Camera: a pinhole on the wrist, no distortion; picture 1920 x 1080 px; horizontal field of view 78.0 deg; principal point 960.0 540.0 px. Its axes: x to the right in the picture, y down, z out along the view. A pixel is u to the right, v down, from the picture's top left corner.
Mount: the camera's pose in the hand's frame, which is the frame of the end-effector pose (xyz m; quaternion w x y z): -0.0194 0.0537 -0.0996 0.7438 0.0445 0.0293 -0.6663
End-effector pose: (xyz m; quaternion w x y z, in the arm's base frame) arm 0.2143 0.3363 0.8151 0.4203 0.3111 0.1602 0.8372
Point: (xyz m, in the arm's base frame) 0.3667 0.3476 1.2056
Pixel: 733.6 855.5
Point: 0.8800 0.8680 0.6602
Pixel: outside the picture
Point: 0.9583 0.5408 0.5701
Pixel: outside the picture
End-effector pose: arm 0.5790 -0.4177 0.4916 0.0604 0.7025 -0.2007 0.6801
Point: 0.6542 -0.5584 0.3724
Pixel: 422.2 241.4
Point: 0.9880 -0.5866 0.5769
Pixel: 1012.3 851.6
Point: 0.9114 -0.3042 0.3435
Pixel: 1521.8 53.8
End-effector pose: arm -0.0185 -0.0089 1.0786 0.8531 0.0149 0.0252 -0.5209
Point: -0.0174 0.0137 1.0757
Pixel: 1342.2 516.3
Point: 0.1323 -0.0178 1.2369
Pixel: 522.5 1019.4
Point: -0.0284 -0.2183 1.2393
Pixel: outside the picture
